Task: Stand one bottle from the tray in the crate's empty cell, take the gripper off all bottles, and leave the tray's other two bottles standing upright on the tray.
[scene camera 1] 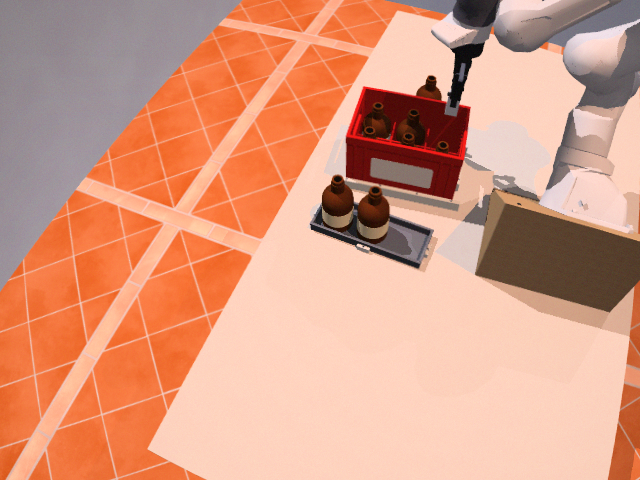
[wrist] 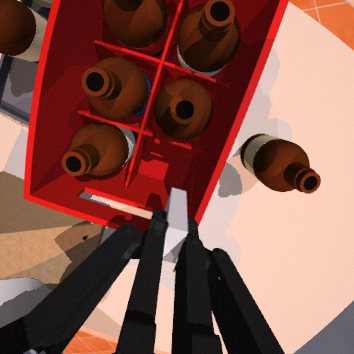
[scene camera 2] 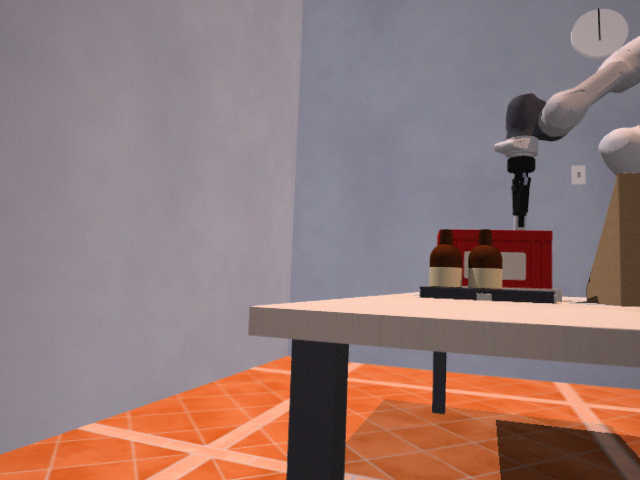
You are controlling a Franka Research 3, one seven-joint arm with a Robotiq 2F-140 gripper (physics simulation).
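Note:
The red crate (scene camera 1: 356,160) (scene camera 2: 540,263) (wrist: 55,186) holds several brown bottles; its empty cell (wrist: 152,167) is at the corner nearest the fingers. My gripper (scene camera 1: 451,107) (scene camera 2: 519,223) (wrist: 174,201) is shut and empty, pointing down, with its fingertips at about rim height over that cell's end. Two brown bottles (scene camera 1: 337,204) (scene camera 1: 373,217) (scene camera 2: 445,266) (scene camera 2: 484,266) stand upright on the left and middle of the dark tray (scene camera 1: 398,238) (scene camera 2: 516,296) (wrist: 20,85). A third cream-labelled bottle (scene camera 1: 429,90) (wrist: 280,162) stands on the table behind the crate, apart from it.
The tray lies in front of the crate in scene camera 1. A brown wooden block (scene camera 1: 558,258) (scene camera 2: 615,248) stands to the right, by the white arm base (scene camera 1: 584,198). The crate walls and cell dividers surround the space below the fingertips.

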